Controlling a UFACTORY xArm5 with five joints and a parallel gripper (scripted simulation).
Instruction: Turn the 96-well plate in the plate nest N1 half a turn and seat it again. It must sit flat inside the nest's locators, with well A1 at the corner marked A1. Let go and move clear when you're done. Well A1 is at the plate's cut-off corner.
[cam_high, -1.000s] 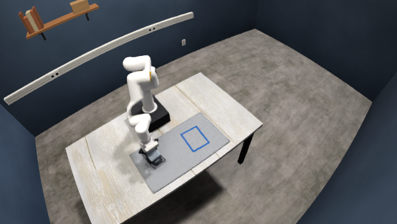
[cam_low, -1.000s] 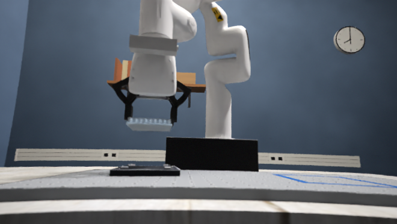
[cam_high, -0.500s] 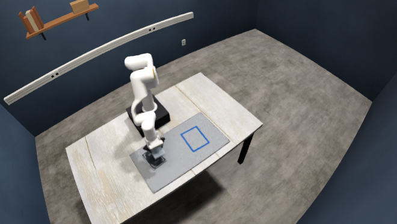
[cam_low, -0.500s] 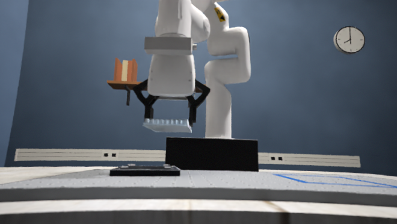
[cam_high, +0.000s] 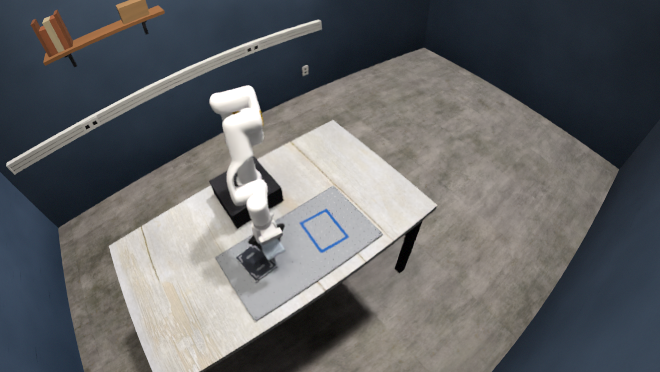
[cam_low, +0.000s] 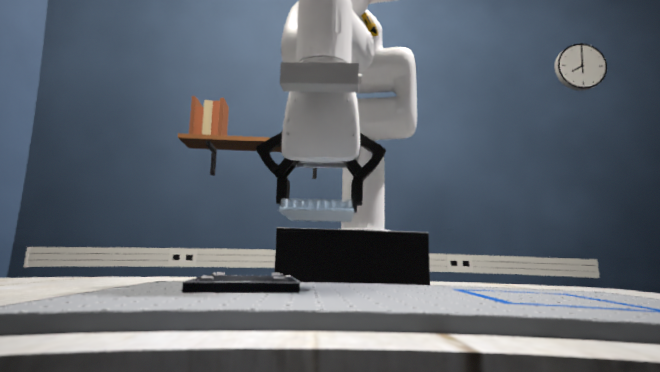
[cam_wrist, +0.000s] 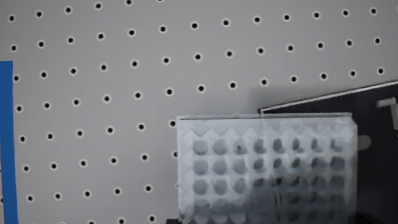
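Now: hand 10 mm past the black plate nest, 90 mm to the left of it and 100 mm above it. Also, from my hand: 96-well plate (10 mm below).
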